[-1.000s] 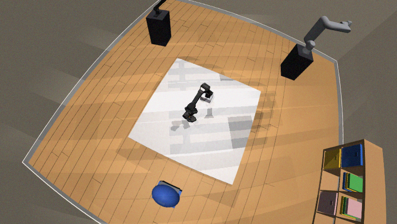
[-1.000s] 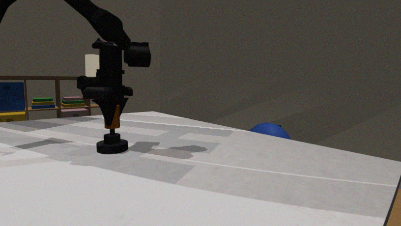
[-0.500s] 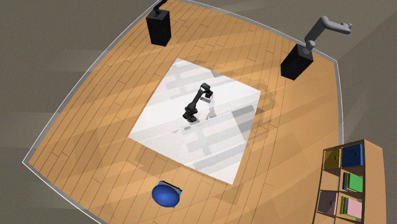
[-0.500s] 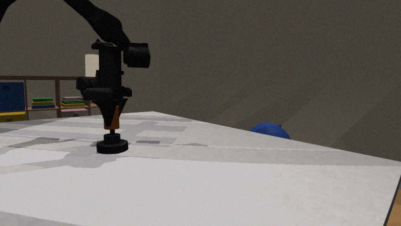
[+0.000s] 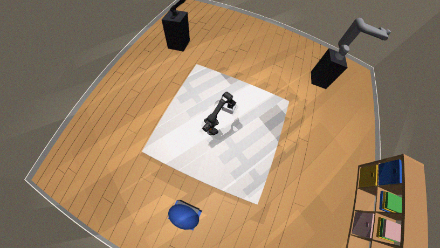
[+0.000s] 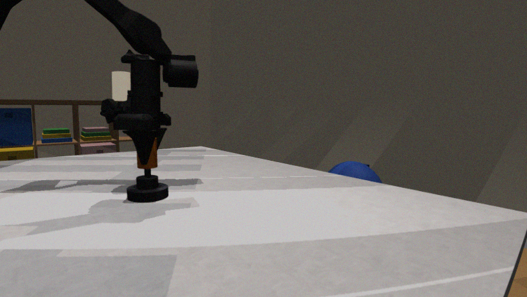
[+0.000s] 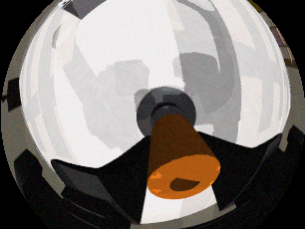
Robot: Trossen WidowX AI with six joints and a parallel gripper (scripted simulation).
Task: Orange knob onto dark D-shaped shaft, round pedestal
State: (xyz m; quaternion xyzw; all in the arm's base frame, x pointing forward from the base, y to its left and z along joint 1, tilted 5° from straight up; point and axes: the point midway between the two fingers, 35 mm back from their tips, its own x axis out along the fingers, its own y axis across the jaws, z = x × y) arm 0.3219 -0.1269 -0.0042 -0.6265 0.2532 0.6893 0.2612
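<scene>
Now: gripper tip 2 cm below the orange knob. Also, from my gripper tip: dark pedestal: 4 cm below.
</scene>
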